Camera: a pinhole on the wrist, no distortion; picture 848 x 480 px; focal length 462.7 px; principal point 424.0 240.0 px. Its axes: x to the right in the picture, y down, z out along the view. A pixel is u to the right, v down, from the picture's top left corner.
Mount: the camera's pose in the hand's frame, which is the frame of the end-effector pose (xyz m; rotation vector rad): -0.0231 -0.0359 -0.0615 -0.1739 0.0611 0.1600
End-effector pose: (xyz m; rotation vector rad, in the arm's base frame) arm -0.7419 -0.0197 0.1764 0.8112 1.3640 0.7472
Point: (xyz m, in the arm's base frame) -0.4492 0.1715 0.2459
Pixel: 631 371
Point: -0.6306 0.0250 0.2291
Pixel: 530 403
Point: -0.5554 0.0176 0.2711
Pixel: 458 393
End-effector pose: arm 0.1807 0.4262 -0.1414 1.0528 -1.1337 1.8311
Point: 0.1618 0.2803 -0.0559
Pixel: 584 287
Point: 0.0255 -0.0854 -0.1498
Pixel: 437 461
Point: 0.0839 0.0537 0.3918
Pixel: 799 161
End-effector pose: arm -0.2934 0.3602 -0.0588 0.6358 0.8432 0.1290
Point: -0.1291 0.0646 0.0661
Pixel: 298 29
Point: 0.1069 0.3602 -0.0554
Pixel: 756 220
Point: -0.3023 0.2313 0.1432
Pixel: 60 316
